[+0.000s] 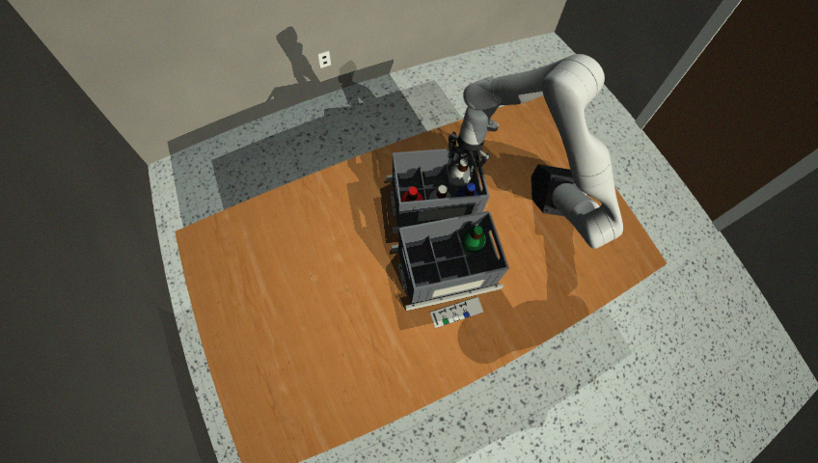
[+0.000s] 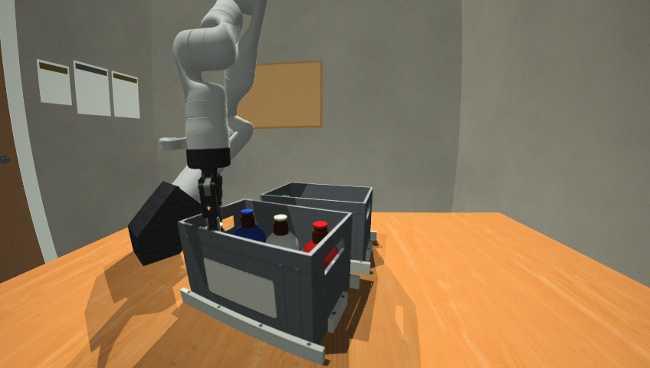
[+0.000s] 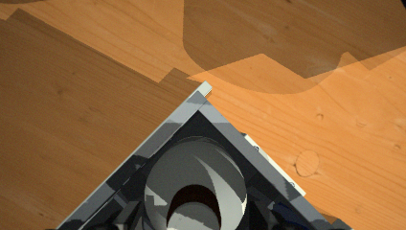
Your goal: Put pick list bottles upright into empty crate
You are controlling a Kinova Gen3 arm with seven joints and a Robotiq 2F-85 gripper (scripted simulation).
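The blue bottle is 1 cm ahead of my hand, 9 cm to the left of it and 8 cm below it. Also, from my hand: red bottle: 19 cm ahead, 6 cm to the left, 8 cm below; then green bottle: 5 cm ahead, 23 cm to the left, 8 cm below; then pick list: 15 cm ahead, 41 cm to the left, 16 cm below.
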